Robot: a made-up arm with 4 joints.
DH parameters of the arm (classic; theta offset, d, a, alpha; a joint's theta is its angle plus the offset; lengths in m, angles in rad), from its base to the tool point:
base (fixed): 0 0 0 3.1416
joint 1: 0 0.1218 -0.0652 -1.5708
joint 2: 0.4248 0 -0.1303 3.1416
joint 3: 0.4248 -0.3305 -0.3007 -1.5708
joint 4: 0.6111 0 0.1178 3.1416
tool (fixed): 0.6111 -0.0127 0 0
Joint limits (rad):
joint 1: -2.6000..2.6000
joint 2: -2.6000..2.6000
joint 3: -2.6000..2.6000
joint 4: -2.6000..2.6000
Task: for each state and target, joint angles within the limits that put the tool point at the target. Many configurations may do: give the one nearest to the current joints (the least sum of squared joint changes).
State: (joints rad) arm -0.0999 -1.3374 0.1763 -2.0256
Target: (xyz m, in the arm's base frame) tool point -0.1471 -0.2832 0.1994
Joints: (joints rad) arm -0.2958 -1.1435 0.2301 -1.6662
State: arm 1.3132 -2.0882 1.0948 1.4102
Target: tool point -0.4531 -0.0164 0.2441
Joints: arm 1.7782 -1.5060 0.8561 1.3370
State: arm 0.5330 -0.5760 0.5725 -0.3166
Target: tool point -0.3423 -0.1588 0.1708
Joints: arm 0.8189 -1.3902 0.3642 -0.3714
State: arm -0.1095 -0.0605 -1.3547 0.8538
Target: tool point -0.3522 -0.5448 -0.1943
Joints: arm -0.2345 -0.6295 -0.9301 0.8966
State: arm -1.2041 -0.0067 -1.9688 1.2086
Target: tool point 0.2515 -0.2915 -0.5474
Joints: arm -0.8158 -0.0584 -1.9677 2.0693
